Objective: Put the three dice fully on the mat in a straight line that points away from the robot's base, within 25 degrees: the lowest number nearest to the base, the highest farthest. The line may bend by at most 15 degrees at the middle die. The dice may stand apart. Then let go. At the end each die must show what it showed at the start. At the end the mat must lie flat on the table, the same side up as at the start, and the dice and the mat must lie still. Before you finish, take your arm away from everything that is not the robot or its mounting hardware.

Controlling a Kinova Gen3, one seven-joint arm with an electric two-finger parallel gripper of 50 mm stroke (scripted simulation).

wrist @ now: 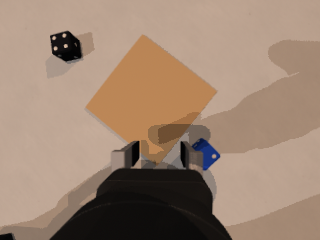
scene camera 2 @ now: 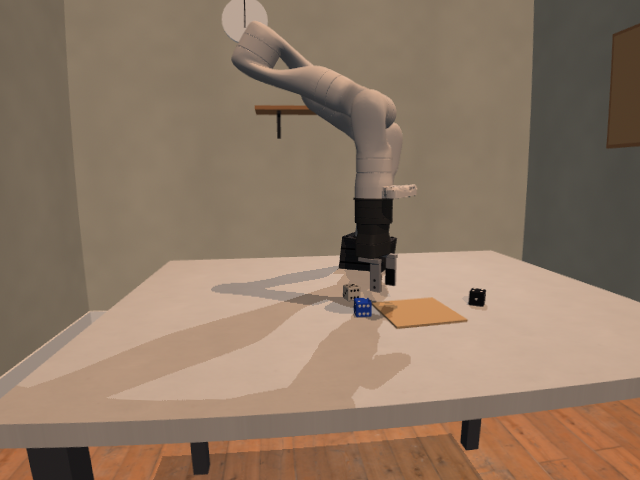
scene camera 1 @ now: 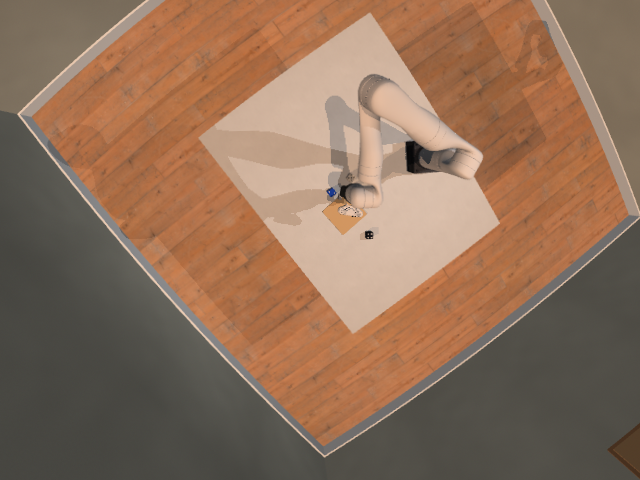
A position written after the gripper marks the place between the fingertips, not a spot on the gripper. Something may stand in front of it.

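You can see the gripper [scene camera 2: 383, 288], and there's the gripper [wrist: 159, 149] again. There's also a mat [scene camera 2: 408, 313], and you can see that same mat [wrist: 150, 97] as well.
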